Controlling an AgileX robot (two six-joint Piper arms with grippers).
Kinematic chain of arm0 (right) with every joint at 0, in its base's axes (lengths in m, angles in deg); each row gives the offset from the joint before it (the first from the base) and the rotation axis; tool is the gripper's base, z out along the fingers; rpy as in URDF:
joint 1: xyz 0 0 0.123 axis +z
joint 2: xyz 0 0 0 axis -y
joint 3: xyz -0.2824 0 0.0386 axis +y
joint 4: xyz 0.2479 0 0.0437 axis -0.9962 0 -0.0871
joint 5: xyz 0 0 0 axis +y
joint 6: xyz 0.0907 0 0.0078 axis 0.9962 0 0.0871
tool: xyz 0 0 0 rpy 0 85 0
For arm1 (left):
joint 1: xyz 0 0 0.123 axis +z
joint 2: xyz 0 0 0 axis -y
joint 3: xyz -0.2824 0 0.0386 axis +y
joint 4: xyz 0.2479 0 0.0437 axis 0.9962 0 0.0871
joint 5: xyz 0 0 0 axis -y
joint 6: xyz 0.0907 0 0.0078 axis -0.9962 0 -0.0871
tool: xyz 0 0 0 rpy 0 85 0
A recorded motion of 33 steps. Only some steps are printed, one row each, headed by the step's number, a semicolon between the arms.
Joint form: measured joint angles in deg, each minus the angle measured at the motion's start. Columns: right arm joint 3, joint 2, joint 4, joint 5, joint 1, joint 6; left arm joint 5, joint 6, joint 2, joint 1, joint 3, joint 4.
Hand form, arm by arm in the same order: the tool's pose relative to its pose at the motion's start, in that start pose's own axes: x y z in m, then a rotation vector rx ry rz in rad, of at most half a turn. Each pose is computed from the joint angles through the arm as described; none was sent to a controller.
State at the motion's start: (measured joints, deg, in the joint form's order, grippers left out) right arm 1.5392 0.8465 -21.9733 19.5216 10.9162 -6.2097; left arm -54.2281 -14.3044 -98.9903 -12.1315 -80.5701 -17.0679
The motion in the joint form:
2: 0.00 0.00 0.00 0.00 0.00 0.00; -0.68 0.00 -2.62 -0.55 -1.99 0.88
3: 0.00 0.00 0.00 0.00 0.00 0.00; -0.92 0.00 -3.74 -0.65 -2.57 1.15
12: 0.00 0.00 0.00 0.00 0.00 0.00; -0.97 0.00 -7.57 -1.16 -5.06 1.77
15: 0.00 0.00 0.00 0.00 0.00 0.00; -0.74 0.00 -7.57 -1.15 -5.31 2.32
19: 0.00 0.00 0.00 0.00 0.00 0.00; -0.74 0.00 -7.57 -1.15 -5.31 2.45
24: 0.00 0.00 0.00 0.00 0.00 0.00; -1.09 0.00 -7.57 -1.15 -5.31 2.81
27: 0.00 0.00 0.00 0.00 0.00 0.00; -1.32 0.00 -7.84 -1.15 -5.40 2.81
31: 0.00 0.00 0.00 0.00 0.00 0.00; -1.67 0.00 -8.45 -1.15 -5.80 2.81
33: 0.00 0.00 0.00 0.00 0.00 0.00; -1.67 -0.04 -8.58 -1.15 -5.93 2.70
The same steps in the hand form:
2: 0.0000 0.0000 0.0000 0.0000 0.0000 0.0000; -0.0058 0.0004 0.0114 -0.0045 0.0270 0.0149
3: 0.0000 0.0000 0.0000 0.0000 0.0000 0.0000; -0.0072 0.0015 0.0172 -0.0058 0.0415 0.0171
12: 0.0000 0.0000 0.0000 0.0000 0.0000 0.0000; -0.0145 0.0037 0.0359 -0.0089 0.0688 0.0262
15: 0.0000 0.0000 0.0000 0.0000 0.0000 0.0000; -0.0157 0.0044 0.0350 -0.0177 0.0625 0.0328
19: 0.0000 0.0000 0.0000 0.0000 0.0000 0.0000; -0.0157 0.0045 0.0350 -0.0194 0.0629 0.0342
24: 0.0000 0.0000 0.0000 0.0000 0.0000 0.0000; -0.0150 0.0049 0.0350 -0.0229 0.0701 0.0378
27: 0.0000 0.0000 0.0000 0.0000 0.0000 0.0000; -0.0148 0.0052 0.0366 -0.0218 0.0771 0.0370
31: 0.0000 0.0000 0.0000 0.0000 0.0000 0.0000; -0.0154 0.0058 0.0394 -0.0201 0.0866 0.0361
33: 0.0000 0.0000 0.0000 0.0000 0.0000 0.0000; -0.0158 0.0058 0.0399 -0.0185 0.0862 0.0357

